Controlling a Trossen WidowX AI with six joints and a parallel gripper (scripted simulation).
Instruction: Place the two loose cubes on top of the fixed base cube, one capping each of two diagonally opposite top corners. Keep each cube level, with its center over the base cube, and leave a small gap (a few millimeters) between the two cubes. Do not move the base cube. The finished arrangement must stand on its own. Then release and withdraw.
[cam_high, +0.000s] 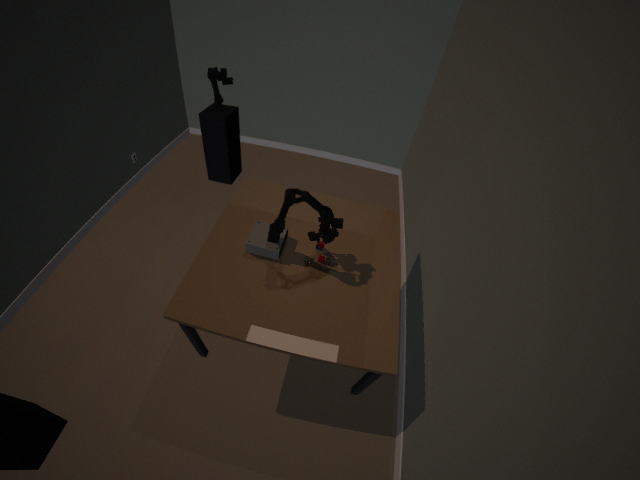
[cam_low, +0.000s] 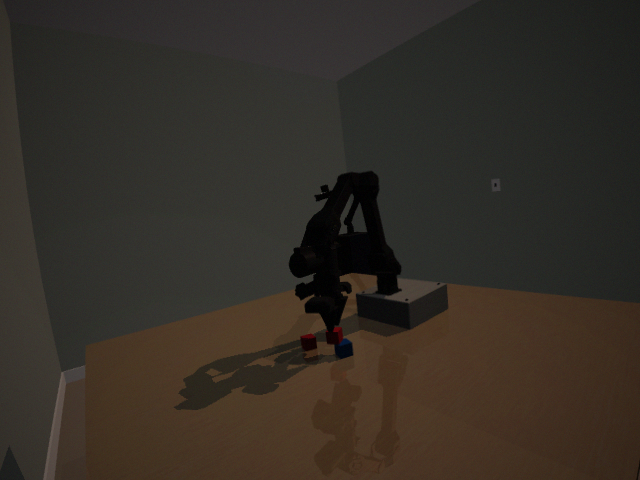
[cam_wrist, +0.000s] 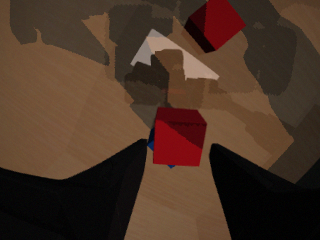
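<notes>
My gripper tip is now 10 mm past the blue cube, 20 mm to the right of it and 50 mm above it.
</notes>
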